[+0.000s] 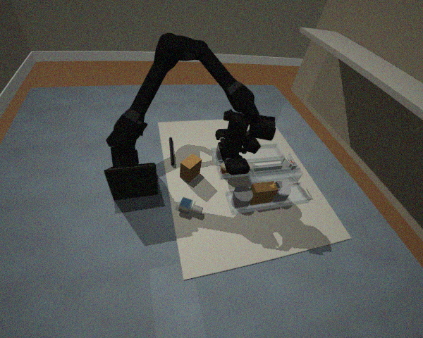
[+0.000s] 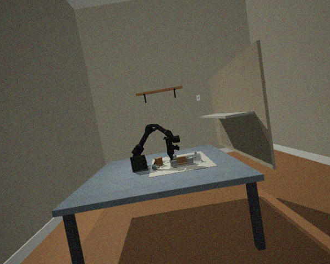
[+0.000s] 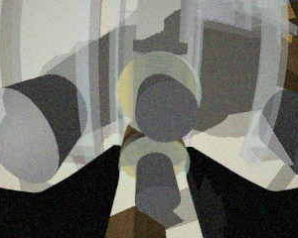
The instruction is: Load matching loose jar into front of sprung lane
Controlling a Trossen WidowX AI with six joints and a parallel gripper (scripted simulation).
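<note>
Right now my gripper tip is 150 mm short of the clear sprung lane, 10 mm to the left of it and 10 mm above it. The rest, counted from my gripper tip: red mark: 230 mm ahead, 40 mm above, 20 mm to the right; then black post: 180 mm behind, 110 mm to the left, 30 mm below.
</note>
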